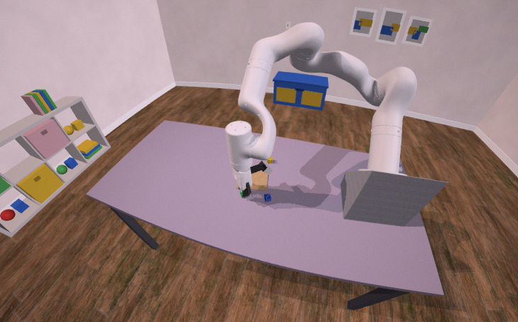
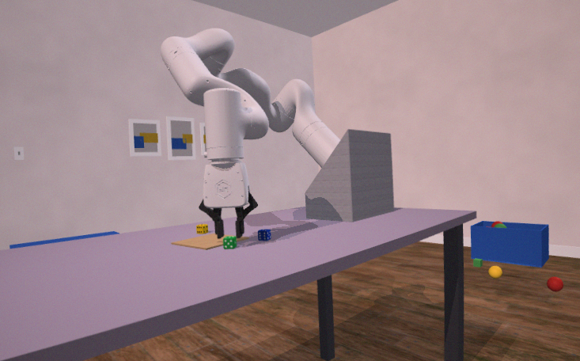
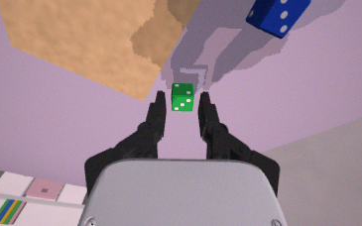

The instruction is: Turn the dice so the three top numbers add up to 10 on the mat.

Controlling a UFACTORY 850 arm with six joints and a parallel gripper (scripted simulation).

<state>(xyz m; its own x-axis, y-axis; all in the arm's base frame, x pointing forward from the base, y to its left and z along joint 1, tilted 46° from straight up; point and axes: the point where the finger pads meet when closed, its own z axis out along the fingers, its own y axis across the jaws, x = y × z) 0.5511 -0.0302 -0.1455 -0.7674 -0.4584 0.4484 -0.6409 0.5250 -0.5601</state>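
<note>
The green die lies 30 mm below my hand. From my hand the other things lie so: blue die: 100 mm behind, 30 mm below; then tan mat: 110 mm to the right, 40 mm below, 10 mm behind; then yellow die: 240 mm to the right, 60 mm behind, 30 mm below.
</note>
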